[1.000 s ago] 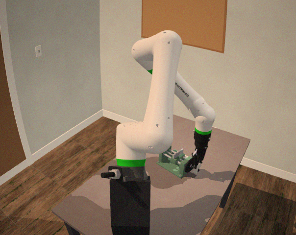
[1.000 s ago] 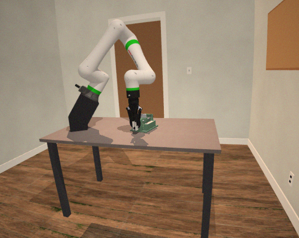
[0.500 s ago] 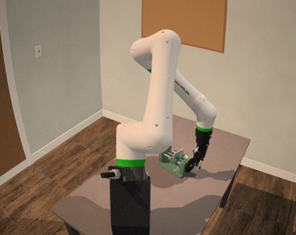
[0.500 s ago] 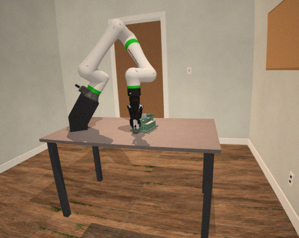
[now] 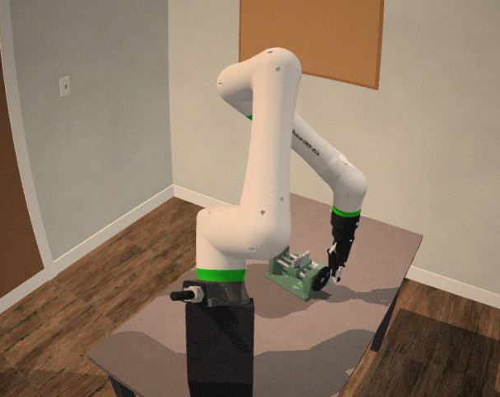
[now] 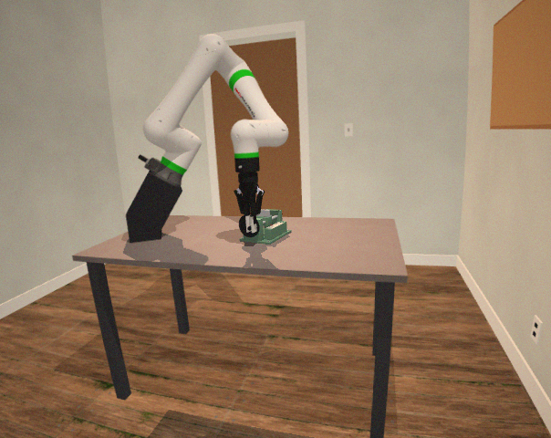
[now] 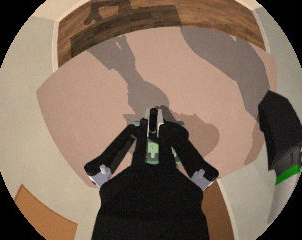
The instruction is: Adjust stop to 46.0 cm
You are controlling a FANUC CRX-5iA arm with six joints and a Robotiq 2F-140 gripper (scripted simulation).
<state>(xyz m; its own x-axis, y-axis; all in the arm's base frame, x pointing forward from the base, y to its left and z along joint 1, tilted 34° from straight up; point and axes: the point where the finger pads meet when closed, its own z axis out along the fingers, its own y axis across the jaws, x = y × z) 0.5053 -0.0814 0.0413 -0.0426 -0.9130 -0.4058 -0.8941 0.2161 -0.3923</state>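
Right now the green stop fixture is 13 cm to the left of my hand, 2 cm behind it and 1 cm below it. Round my hand: black handwheel: 2 cm to the left, 2 cm below, 1 cm behind.
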